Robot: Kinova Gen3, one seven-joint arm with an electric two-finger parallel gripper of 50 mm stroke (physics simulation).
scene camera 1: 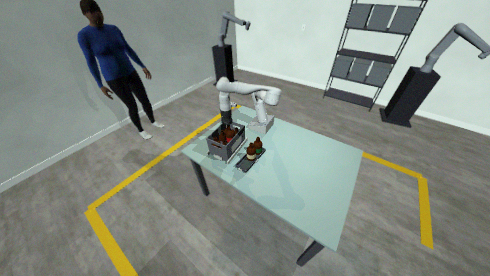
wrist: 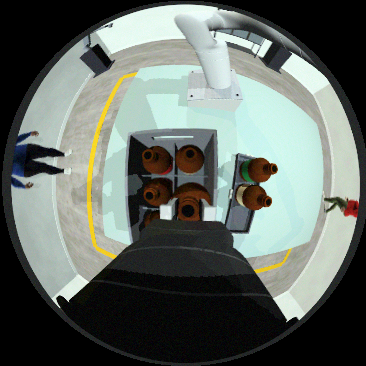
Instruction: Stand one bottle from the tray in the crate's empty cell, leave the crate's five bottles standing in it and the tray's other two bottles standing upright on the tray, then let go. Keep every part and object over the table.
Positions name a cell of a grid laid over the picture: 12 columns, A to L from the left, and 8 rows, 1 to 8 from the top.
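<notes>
I'm seeing my gripper (wrist: G5), and there's a green-labelled bottle (wrist: I4) as well.
</notes>
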